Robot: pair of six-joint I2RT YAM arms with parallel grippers.
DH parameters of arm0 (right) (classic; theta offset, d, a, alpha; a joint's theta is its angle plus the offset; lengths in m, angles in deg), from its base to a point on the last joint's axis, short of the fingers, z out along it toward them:
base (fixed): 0 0 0 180
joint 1: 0 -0.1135 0.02 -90
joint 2: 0 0 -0.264 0
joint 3: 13.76 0 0.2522 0
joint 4: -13.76 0 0.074 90
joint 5: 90 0 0 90
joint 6: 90 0.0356 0 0
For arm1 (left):
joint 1: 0 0.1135 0.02 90
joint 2: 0 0 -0.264 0
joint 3: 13.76 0 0.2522 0
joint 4: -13.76 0 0.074 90
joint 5: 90 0 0 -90
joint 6: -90 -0.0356 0 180
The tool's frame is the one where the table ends.
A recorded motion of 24 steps. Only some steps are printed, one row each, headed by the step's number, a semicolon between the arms.
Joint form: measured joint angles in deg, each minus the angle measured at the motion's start. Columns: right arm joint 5, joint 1, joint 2, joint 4, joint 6, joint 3; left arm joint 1, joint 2, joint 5, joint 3, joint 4, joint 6.
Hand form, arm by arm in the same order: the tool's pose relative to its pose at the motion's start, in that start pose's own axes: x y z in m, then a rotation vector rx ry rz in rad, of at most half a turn. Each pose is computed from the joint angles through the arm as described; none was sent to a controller.
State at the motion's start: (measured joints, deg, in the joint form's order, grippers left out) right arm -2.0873 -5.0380 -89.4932 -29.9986 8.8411 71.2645; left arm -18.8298 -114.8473 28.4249 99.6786 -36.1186 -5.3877
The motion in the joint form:
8: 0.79 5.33 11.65 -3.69 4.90 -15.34; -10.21 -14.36 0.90 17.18 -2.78 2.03
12: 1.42 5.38 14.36 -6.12 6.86 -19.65; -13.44 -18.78 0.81 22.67 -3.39 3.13
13: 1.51 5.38 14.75 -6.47 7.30 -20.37; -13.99 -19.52 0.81 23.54 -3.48 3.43
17: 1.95 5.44 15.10 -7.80 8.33 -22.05; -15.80 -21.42 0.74 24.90 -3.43 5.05
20: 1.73 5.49 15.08 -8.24 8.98 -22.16; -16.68 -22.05 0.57 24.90 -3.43 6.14
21: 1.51 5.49 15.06 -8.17 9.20 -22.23; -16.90 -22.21 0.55 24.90 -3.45 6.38
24: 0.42 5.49 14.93 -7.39 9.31 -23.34; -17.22 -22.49 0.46 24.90 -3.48 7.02
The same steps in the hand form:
8: 0.0659 -0.0359 -0.0228 0.0947 0.1102 0.1624; -0.0262 -0.0550 0.0826 0.1318 0.0566 0.0867
12: 0.0899 -0.0383 -0.0254 0.1203 0.1759 0.2001; -0.0298 -0.0767 0.1079 0.1665 0.0694 0.1095
13: 0.0939 -0.0386 -0.0256 0.1247 0.1868 0.2081; -0.0299 -0.0805 0.1123 0.1726 0.0724 0.1111
17: 0.1048 -0.0403 -0.0239 0.1432 0.2299 0.2281; -0.0257 -0.0926 0.1271 0.1901 0.0934 0.1011
20: 0.1062 -0.0405 -0.0238 0.1432 0.2395 0.2410; -0.0217 -0.0983 0.1340 0.1952 0.1104 0.0885
21: 0.1065 -0.0404 -0.0236 0.1399 0.2403 0.2453; -0.0206 -0.0997 0.1358 0.1968 0.1151 0.0858
24: 0.1112 -0.0404 -0.0203 0.1231 0.2516 0.2502; -0.0188 -0.1017 0.1386 0.1976 0.1230 0.0765

